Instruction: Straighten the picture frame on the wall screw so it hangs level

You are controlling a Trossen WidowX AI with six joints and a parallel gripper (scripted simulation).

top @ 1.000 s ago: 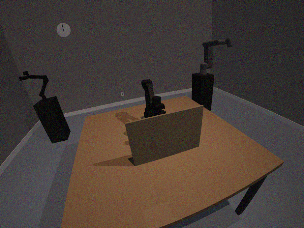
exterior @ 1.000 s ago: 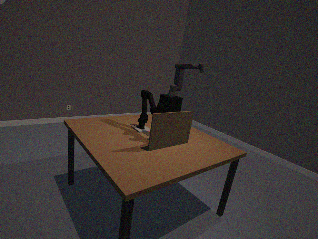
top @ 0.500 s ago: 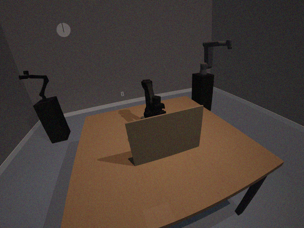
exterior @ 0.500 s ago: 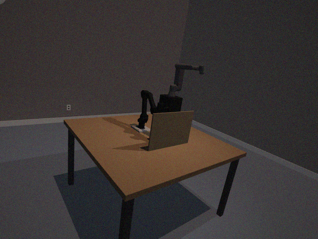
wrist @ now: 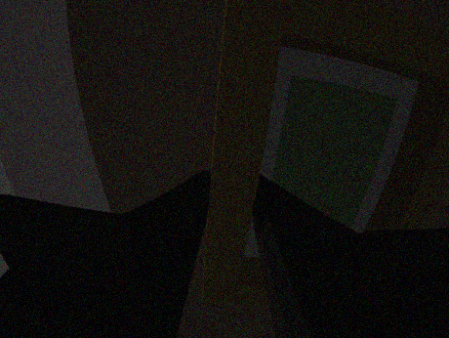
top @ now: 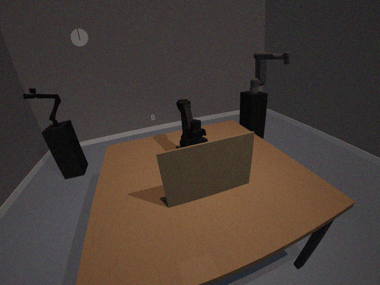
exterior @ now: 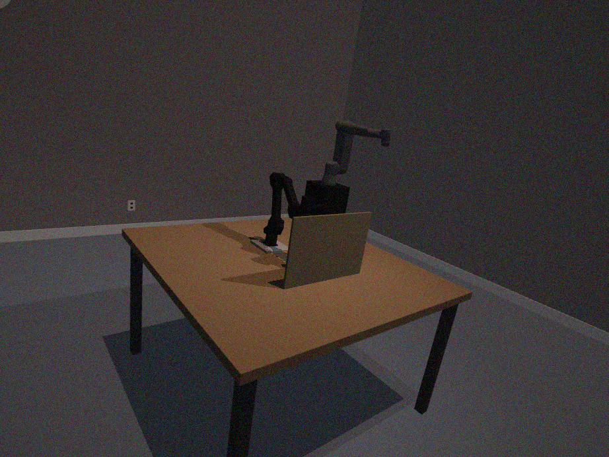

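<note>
My gripper tip is now 10 mm short of the picture frame, 10 mm to the right of it and 50 mm above it. Also, from my gripper tip: wall panel: 20 mm ahead, 10 mm to the right, 80 mm below.
</note>
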